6 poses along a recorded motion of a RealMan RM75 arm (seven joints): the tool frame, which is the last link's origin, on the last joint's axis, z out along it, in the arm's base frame.
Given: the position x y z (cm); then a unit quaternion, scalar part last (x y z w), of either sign.
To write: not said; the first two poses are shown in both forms.
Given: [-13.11, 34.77, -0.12, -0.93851, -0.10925, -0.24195, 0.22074]
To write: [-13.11, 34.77, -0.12, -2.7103, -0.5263, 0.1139]
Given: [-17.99, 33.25, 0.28, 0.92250, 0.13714, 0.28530, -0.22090]
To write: [-17.99, 33.25, 0.28, -2.7227, -0.6273, 0.1575]
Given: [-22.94, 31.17, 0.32, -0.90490, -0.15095, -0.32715, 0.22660]
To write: [-22.94, 31.17, 0.32, -2.7140, -0.7215, 0.1672]
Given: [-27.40, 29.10, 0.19, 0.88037, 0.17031, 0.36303, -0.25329]
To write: [-27.40, 29.10, 0.19, -2.6542, -0.8117, 0.1693]
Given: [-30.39, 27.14, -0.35, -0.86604, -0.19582, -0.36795, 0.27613]
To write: [-30.39, 27.14, -0.35, -2.6164, -0.8412, 0.2054]
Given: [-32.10, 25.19, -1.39, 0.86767, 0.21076, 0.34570, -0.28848]
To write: [-32.10, 25.19, -1.39, -2.6034, -0.8060, 0.2425]
